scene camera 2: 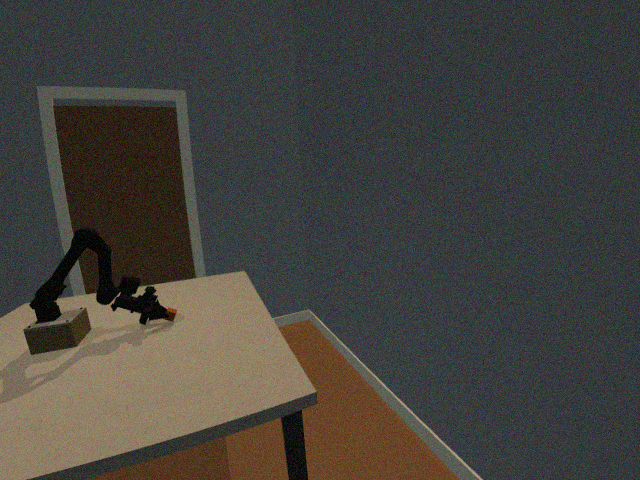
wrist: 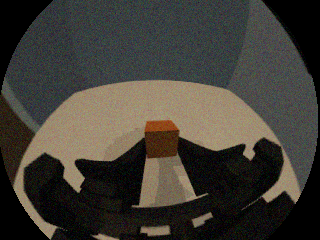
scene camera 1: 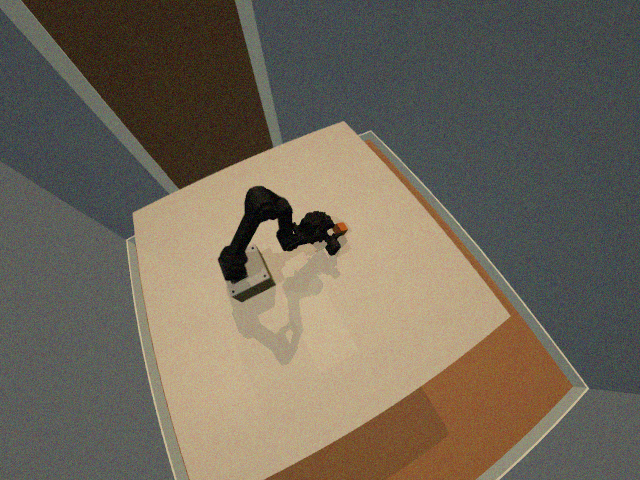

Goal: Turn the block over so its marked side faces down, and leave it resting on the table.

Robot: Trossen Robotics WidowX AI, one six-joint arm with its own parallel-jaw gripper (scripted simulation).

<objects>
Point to an orange block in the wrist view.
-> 161, 137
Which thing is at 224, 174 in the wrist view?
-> My gripper.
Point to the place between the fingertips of my gripper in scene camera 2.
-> At 169, 314
</objects>
